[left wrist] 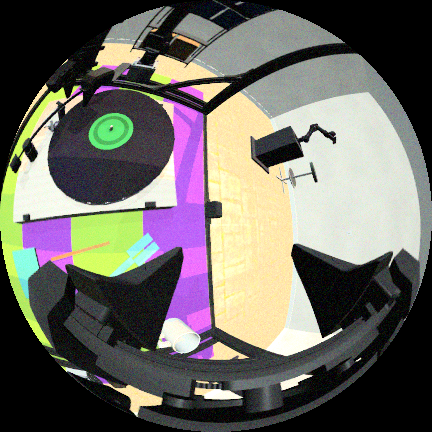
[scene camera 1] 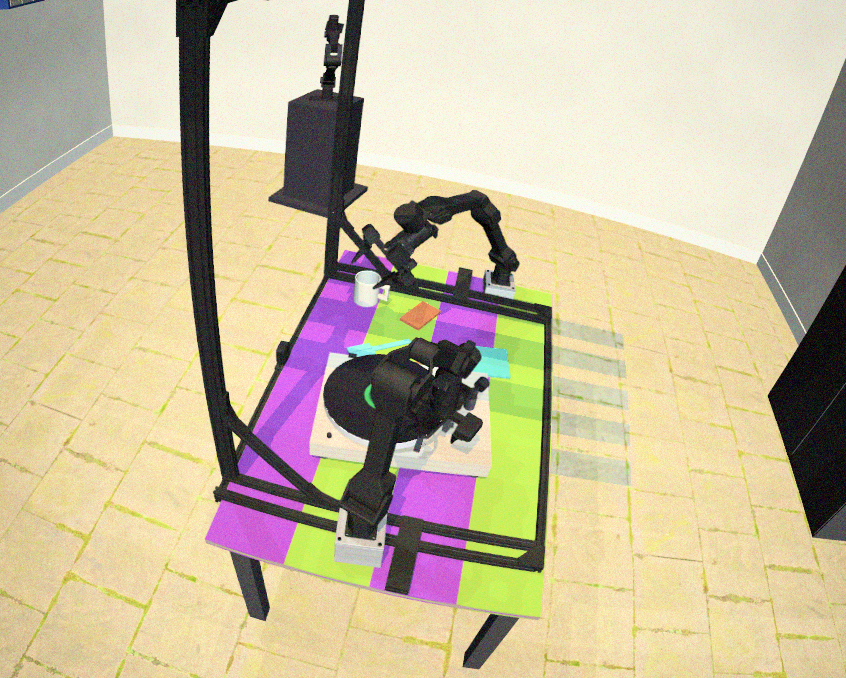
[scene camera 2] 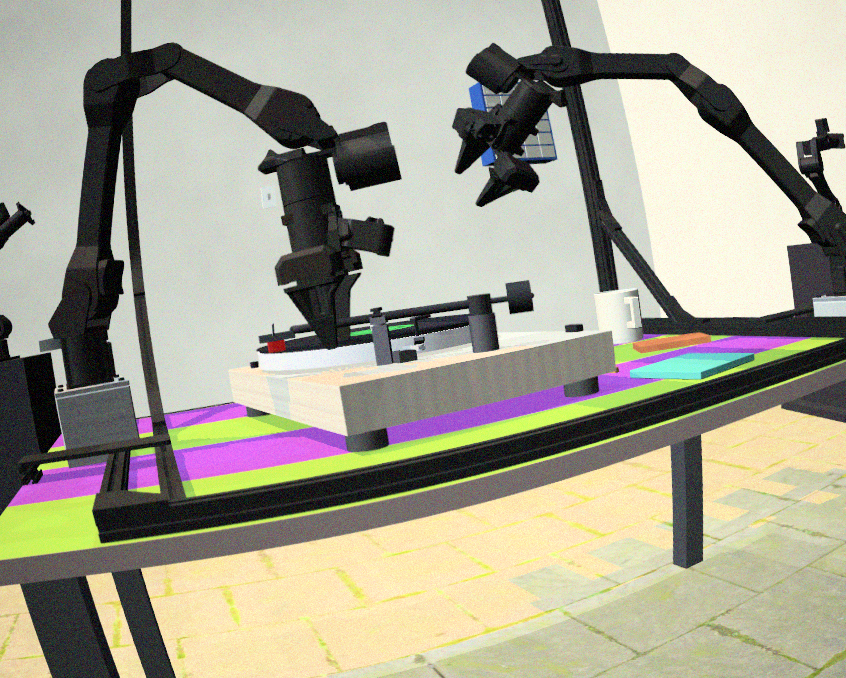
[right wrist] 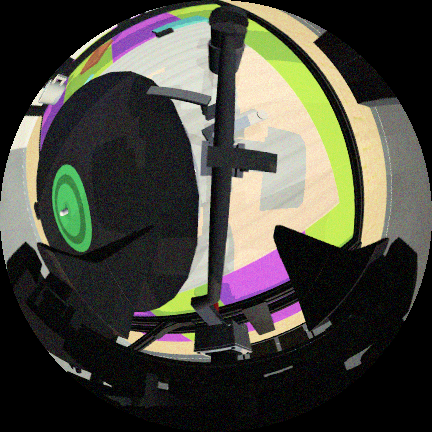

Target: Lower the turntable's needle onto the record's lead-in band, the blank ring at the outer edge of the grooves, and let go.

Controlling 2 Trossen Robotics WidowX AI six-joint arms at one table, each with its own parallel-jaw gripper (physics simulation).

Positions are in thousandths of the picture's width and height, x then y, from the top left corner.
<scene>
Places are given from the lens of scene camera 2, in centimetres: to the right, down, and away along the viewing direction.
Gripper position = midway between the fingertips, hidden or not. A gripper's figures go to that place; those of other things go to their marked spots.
my left gripper (scene camera 2: 553,278): 7, -22, 118
my right gripper (scene camera 2: 401,508): -9, 1, 85
black record (scene camera 2: 505,479): 0, -2, 97
</scene>
